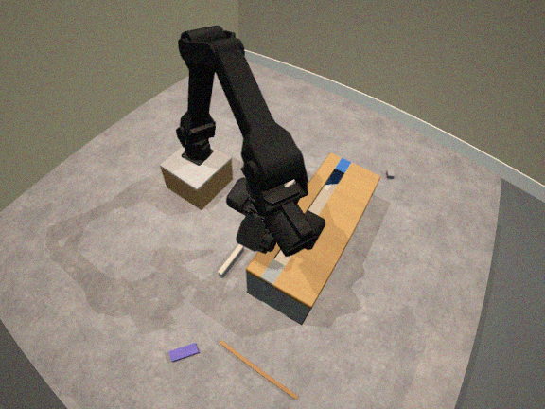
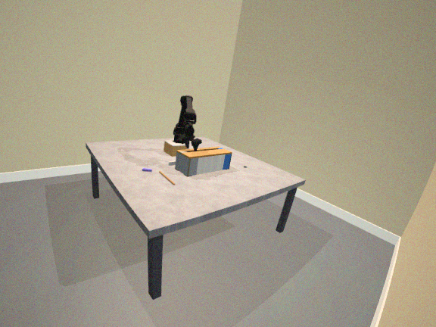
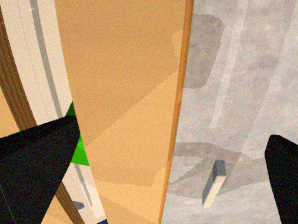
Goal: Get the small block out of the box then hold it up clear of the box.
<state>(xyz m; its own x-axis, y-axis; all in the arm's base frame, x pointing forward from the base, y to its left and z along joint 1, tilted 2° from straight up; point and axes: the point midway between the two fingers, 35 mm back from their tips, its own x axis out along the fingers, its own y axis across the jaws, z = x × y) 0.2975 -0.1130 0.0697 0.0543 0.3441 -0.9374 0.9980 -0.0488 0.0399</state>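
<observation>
Now: gripper tip 50 mm short of the green block, 40 mm to the right of it and 30 mm above it. Also, from my gripper tip: long box (40 mm ahead, 70 mm to the left, 50 mm below); thin orange stick (100 mm ahead, 270 mm to the right, 110 mm below).
</observation>
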